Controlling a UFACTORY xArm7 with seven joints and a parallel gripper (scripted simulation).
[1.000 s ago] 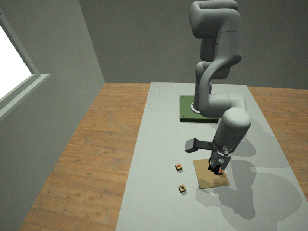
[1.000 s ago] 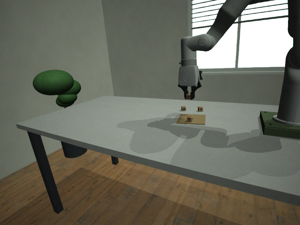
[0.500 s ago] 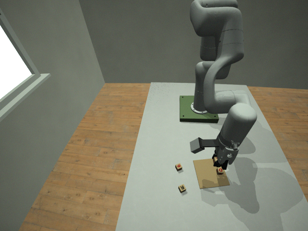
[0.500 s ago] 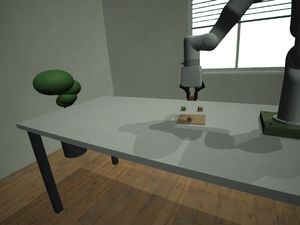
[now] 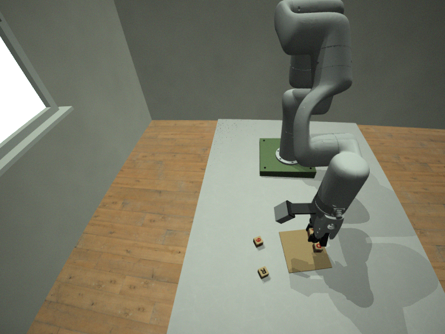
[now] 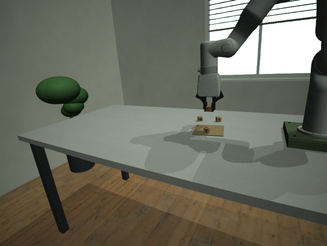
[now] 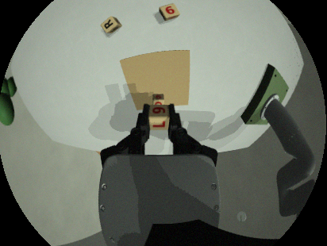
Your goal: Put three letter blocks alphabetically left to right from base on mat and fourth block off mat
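Right now my hand is 12 cm above the tan mat.
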